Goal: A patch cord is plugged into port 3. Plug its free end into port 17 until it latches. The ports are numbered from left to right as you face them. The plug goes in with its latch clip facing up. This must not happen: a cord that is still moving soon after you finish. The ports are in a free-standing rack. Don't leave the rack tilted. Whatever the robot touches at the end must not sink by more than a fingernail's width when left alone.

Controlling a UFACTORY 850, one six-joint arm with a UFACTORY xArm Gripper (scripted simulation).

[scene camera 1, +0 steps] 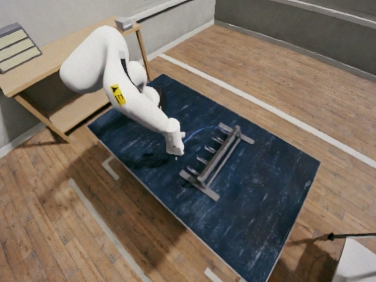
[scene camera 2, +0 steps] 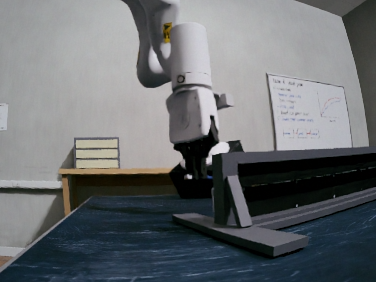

Labels:
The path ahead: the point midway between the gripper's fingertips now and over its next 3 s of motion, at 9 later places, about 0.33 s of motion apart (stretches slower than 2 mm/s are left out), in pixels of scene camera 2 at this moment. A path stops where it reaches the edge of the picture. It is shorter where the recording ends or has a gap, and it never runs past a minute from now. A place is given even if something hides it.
My gripper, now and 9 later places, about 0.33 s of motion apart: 196, 179; 205, 176; 213, 174; 222, 171; 231, 168; 239, 165; 249, 163; 255, 161; 261, 158; 266, 157

